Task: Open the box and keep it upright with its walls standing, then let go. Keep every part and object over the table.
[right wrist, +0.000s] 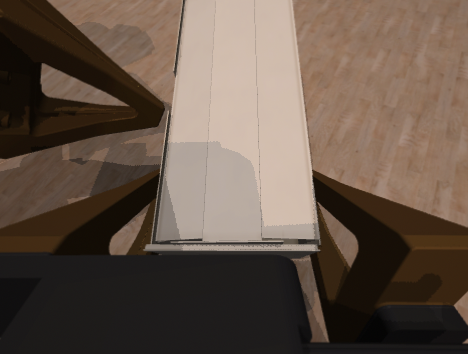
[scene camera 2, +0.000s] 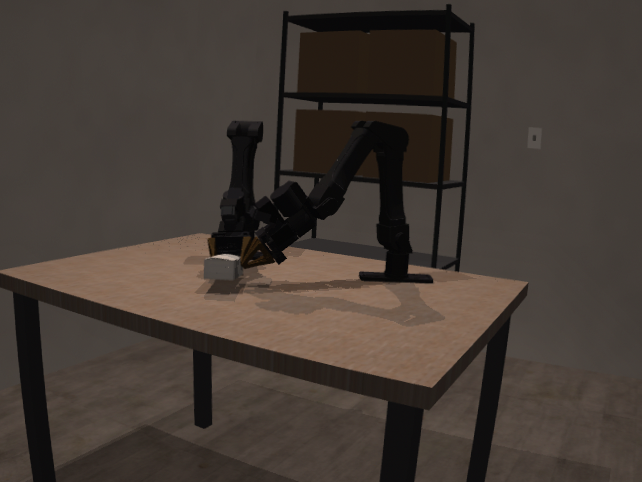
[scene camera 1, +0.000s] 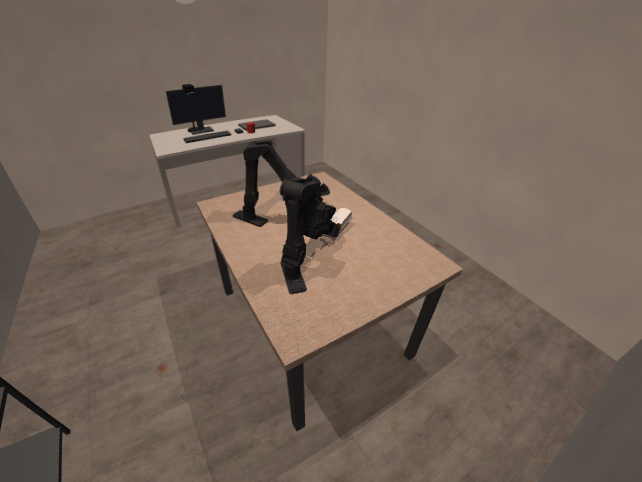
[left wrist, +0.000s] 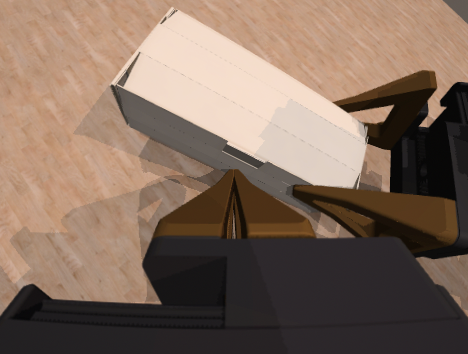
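Pixels of known places: left gripper, fingertip midpoint: (right wrist: 161,115) (scene camera 2: 242,266) (left wrist: 233,177); right gripper, fingertip midpoint: (right wrist: 234,177) (scene camera 1: 334,225) (left wrist: 302,149); left arm's base, link origin: (scene camera 2: 395,279) (scene camera 1: 250,218); right arm's base, link origin: (scene camera 1: 292,276).
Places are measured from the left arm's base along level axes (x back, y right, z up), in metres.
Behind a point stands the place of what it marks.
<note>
A long white box (scene camera 1: 341,216) {x -0.169, y 0.462, z 0.076 m} (scene camera 2: 221,267) {x -0.245, y 0.444, z 0.064 m} (left wrist: 220,95) {x -0.189, y 0.438, z 0.077 m} (right wrist: 235,100) {x -0.147, y 0.450, z 0.072 m} is closed, its lid panel lying flat on top. A dark slot shows in its near long side in the left wrist view. My right gripper (scene camera 2: 225,251) (right wrist: 234,177) {x -0.120, y 0.447, z 0.045 m} is shut on the box near one end, a finger on each long side. In scene camera 2 the box appears a little above the table, over its shadow. My left gripper (scene camera 2: 244,265) {x -0.163, y 0.403, z 0.050 m} (left wrist: 233,177) {x -0.163, y 0.403, z 0.050 m} is shut and empty, its tips close beside the slotted long side. Whether they touch it, I cannot tell.
The wooden table (scene camera 1: 394,259) {x -0.076, y 0.784, z 0.000 m} (scene camera 2: 337,321) {x -0.418, y 0.176, z 0.000 m} carries both arm bases. The two grippers stand very close together, with the left fingertips near a right finger. A white desk (scene camera 1: 178,142) with a monitor (scene camera 1: 197,105) and a shelf rack (scene camera 2: 280,103) stand away from the table.
</note>
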